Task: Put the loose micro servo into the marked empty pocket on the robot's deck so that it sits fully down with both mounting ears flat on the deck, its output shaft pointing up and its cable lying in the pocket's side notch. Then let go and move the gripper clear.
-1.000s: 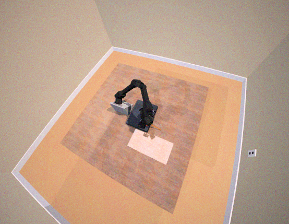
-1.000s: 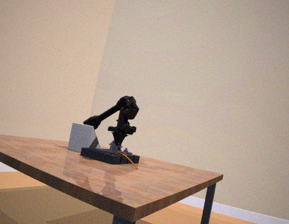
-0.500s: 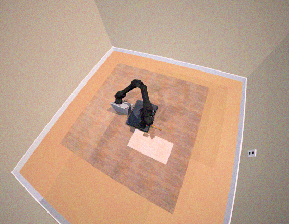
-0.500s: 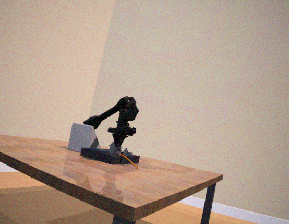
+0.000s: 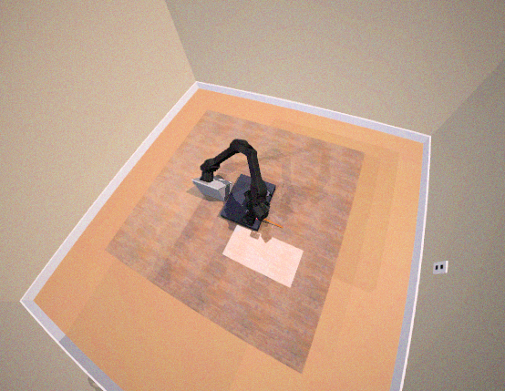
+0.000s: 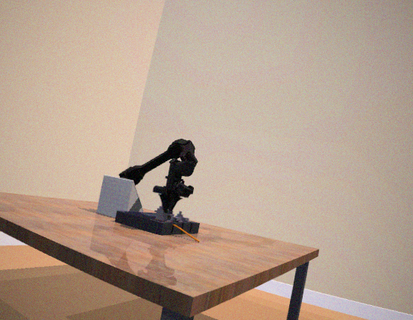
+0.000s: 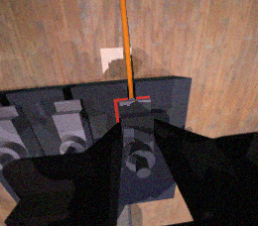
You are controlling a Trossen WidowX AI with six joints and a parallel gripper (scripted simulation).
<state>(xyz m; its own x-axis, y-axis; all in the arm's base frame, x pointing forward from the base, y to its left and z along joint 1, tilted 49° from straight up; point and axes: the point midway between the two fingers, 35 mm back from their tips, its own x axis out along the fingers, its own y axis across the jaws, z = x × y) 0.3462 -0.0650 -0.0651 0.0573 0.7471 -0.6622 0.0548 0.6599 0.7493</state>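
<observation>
Now: the dark deck 120 mm behind my gripper tip, 80 mm to the left of it and 60 mm below it.
</observation>
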